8 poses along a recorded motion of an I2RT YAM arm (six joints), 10 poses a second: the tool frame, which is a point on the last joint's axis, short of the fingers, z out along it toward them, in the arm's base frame.
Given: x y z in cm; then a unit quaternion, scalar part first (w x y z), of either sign.
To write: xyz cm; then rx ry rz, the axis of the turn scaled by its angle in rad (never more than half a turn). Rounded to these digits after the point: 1 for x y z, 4 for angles.
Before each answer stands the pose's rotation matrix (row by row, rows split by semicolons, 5 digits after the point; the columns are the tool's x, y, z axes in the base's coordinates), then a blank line. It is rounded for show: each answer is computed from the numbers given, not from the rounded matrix.
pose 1, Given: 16.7 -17.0 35.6 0.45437 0.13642 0.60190 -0.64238
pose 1, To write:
-0.54987 0.74798 0.37170; -0.41953 0.13747 -0.89727; -0.72224 -0.64933 0.23821

16.7 -17.0 35.6 0.3366 1.4853 -1.5852
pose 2, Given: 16.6 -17.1 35.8 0.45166 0.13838 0.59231 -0.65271
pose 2, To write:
-0.55371 0.75353 0.35440; -0.42568 0.10965 -0.89821; -0.71568 -0.64821 0.26005

16.6 -17.1 35.8 0.3419 1.4634 -1.6127
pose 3, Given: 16.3 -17.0 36.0 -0.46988 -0.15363 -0.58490 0.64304
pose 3, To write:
-0.51122 0.78402 0.35209; -0.42459 0.12579 -0.89661; -0.74725 -0.60785 0.26858

16.3 -17.0 36.0 0.3765 1.4334 -1.5759
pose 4, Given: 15.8 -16.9 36.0 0.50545 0.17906 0.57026 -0.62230
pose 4, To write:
-0.42491 0.83331 0.35362; -0.42486 0.16136 -0.89076; -0.79934 -0.52874 0.28548

15.8 -16.9 36.0 0.4320 1.3759 -1.5014
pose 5, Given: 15.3 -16.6 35.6 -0.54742 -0.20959 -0.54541 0.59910
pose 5, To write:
-0.31280 0.88455 0.34601; -0.42730 0.19429 -0.88299; -0.84828 -0.42405 0.31719

15.3 -16.6 35.6 0.4967 1.2924 -1.4196
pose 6, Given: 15.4 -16.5 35.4 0.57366 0.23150 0.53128 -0.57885
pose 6, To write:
-0.23465 0.91011 0.34154; -0.41814 0.22268 -0.88066; -0.87755 -0.34946 0.32830

15.4 -16.5 35.4 0.5426 1.2451 -1.3566
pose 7, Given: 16.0 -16.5 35.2 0.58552 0.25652 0.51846 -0.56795
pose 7, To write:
-0.18273 0.93108 0.31576; -0.39910 0.22326 -0.88931; -0.89851 -0.28852 0.33080

16.0 -16.5 35.2 0.5982 1.2091 -1.3245
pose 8, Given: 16.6 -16.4 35.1 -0.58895 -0.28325 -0.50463 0.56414
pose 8, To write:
-0.14581 0.95038 0.27482; -0.37863 0.20303 -0.90301; -0.91399 -0.23572 0.33023

16.6 -16.4 35.1 0.6596 1.1752 -1.3138
